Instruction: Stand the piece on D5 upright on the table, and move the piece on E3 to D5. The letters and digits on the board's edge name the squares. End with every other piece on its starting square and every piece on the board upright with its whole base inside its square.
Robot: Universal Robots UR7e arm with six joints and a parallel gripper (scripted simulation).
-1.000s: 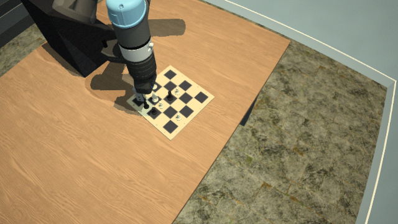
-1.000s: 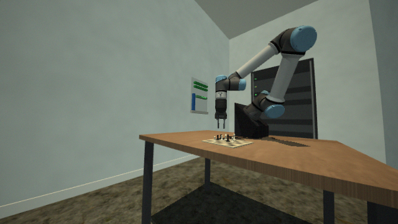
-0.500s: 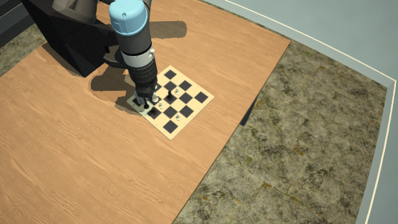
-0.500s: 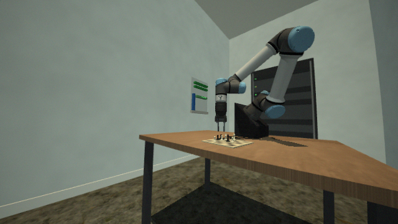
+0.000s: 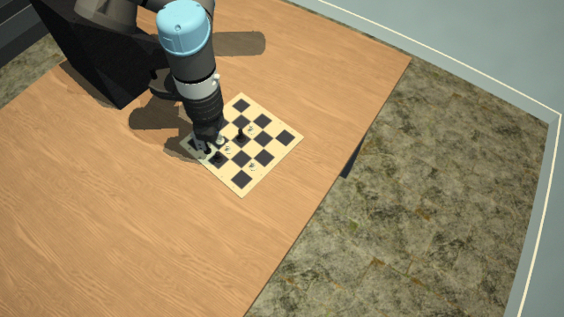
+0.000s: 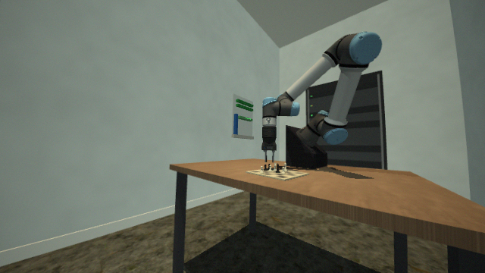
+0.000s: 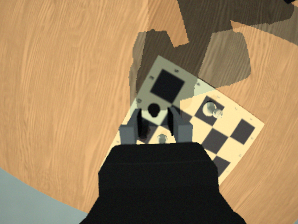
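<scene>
My hand is 7 cm to the right of the chessboard, 6 cm above it and 5 cm short of it.
</scene>
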